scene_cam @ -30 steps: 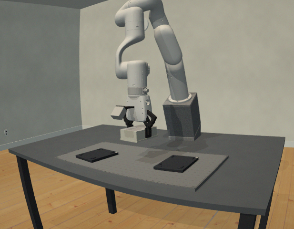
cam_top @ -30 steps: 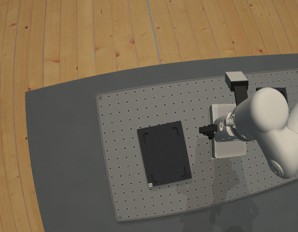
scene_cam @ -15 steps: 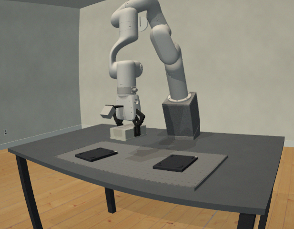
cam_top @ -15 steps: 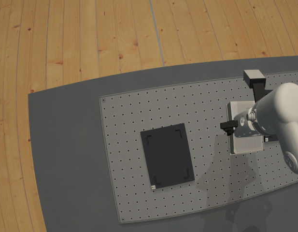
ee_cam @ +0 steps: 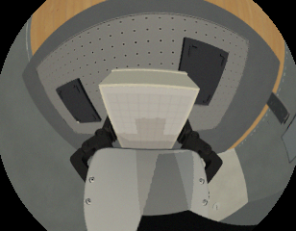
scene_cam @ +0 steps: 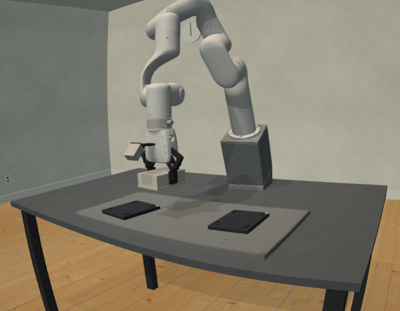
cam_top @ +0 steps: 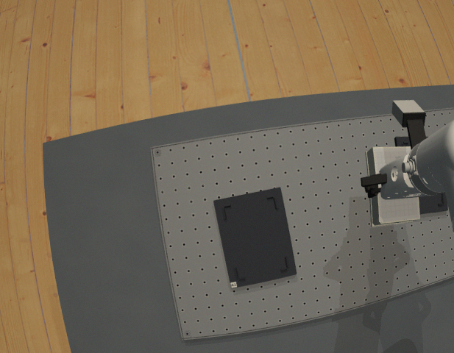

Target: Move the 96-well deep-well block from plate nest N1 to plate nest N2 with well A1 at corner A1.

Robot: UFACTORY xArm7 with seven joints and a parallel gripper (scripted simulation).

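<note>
Right now the nest N2 is 130 mm to the right of my hand and 110 mm below it. Also, from my hand: deep-well block: right at my hand; A1 label: 310 mm to the left, 110 mm below, 60 mm behind; nest N1: 240 mm to the left, 110 mm below, 10 mm ahead.
</note>
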